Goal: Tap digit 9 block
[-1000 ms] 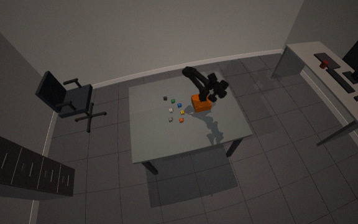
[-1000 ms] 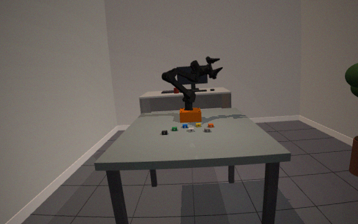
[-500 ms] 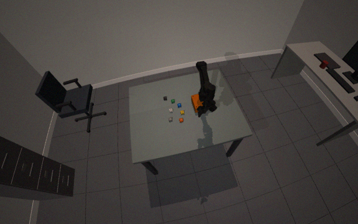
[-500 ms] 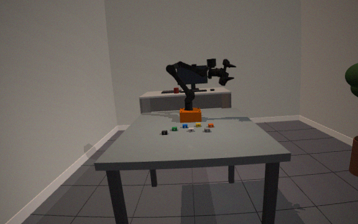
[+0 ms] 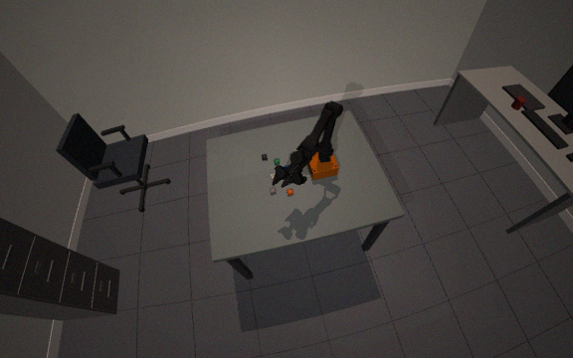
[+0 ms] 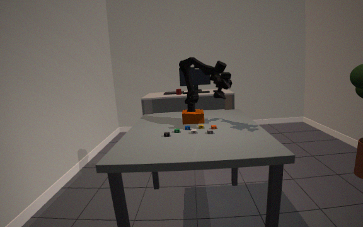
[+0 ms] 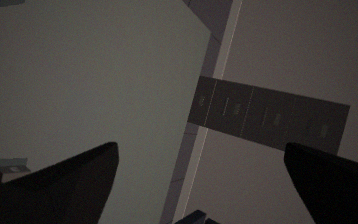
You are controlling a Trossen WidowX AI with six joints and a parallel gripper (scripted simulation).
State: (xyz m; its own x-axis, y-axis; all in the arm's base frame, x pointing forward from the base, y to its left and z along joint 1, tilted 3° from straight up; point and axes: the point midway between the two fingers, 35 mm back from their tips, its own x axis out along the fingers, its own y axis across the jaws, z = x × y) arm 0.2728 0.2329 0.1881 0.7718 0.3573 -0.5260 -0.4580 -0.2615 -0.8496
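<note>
The blue block is 260 mm to the right of my gripper tip, 220 mm below it and 70 mm behind it. The rest, counted from my gripper tip: grey block: 220 mm below, 110 mm to the right, 40 mm ahead; then orange block: 220 mm below, 90 mm to the right, 60 mm behind; then black block: 380 mm to the right, 220 mm below, 70 mm ahead.
</note>
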